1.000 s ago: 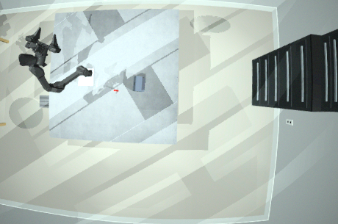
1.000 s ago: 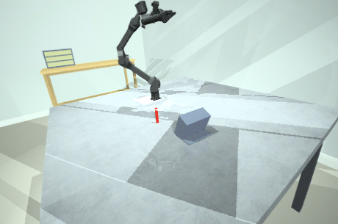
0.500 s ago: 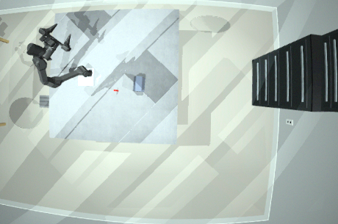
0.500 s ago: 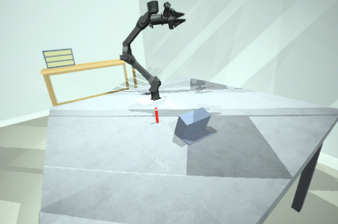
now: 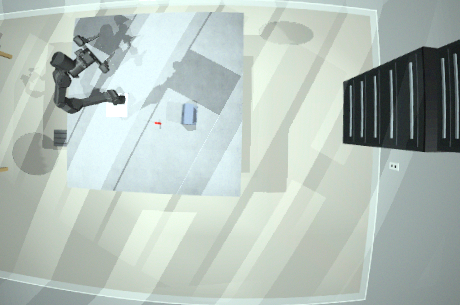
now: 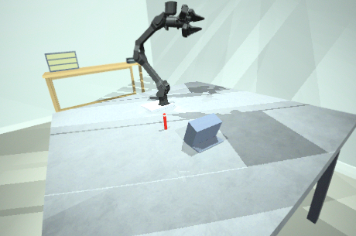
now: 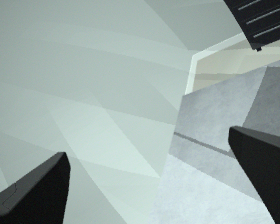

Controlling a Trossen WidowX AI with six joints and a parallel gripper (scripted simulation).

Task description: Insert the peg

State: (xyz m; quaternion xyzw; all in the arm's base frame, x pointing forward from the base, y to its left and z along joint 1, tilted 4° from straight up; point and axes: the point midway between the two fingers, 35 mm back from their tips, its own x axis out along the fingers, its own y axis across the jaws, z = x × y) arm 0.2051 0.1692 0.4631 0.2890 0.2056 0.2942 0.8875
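Now: the round red peg 430 mm below my gripper tip, 340 mm to the right of it and 90 mm ahead of it. Also, from my gripper tip: blue-grey sloped panel 440 mm below, 280 mm to the right, 280 mm ahead.
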